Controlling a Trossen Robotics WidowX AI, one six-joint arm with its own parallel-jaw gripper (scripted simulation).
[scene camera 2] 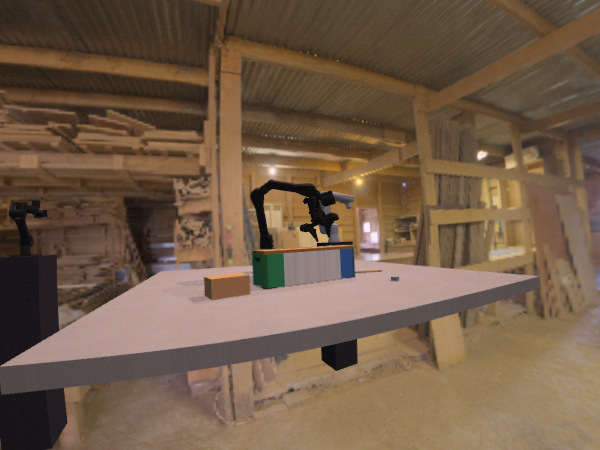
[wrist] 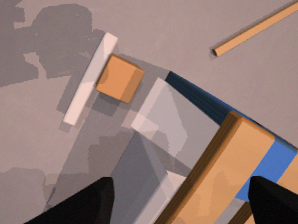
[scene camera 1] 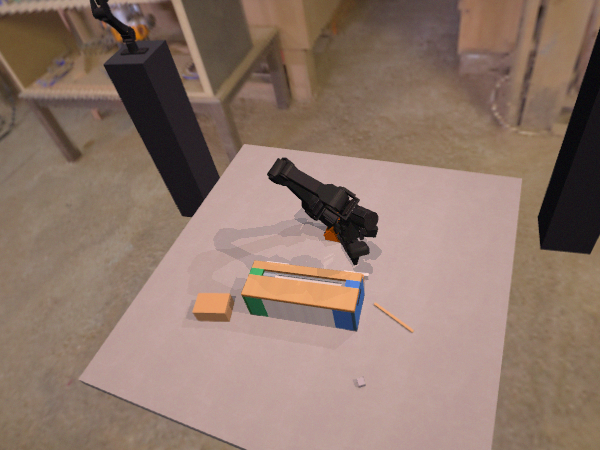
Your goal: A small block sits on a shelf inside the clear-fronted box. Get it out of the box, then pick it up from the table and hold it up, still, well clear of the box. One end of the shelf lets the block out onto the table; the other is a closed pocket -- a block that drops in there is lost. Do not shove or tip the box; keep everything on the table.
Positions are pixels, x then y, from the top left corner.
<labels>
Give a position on a small orange block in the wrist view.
119, 79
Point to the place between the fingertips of the gripper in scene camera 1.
352, 259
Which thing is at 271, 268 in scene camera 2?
A box.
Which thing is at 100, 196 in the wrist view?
The gripper.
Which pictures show the box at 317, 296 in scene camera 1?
Scene camera 2, the wrist view and scene camera 1: all of them.
</labels>
